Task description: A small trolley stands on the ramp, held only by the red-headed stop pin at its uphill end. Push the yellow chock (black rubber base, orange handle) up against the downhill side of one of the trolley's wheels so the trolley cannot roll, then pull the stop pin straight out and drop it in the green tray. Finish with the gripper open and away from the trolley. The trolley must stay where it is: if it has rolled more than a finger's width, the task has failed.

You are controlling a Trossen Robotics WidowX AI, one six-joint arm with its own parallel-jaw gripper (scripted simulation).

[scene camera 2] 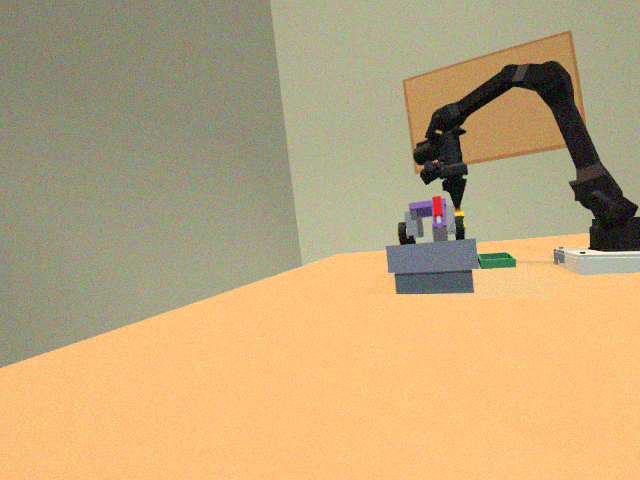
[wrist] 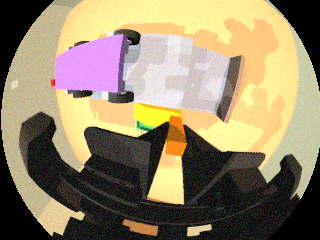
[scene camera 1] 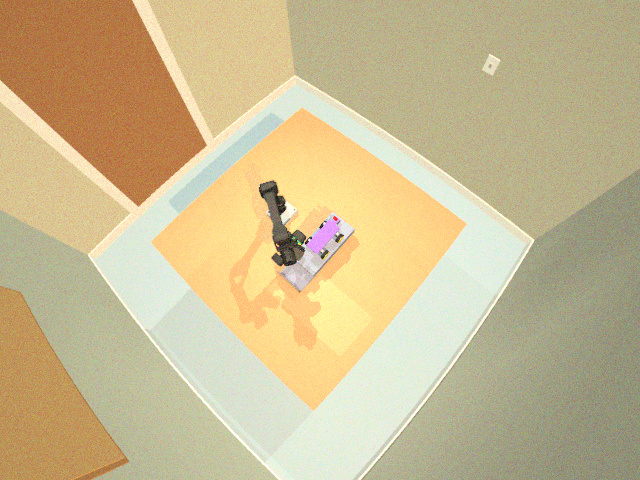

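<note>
My gripper [scene camera 2: 457,209], which I also find in the wrist view [wrist: 174,126], holds a yellow chock [wrist: 148,114]. There is a grey ramp too, and I see the ramp [scene camera 1: 313,263] from elsewhere as well, in scene camera 2 [scene camera 2: 461,254] and in the wrist view [wrist: 155,71]. A trolley [scene camera 2: 412,228] is visible to me, and the wrist view shows the trolley [wrist: 98,65] as well.
</note>
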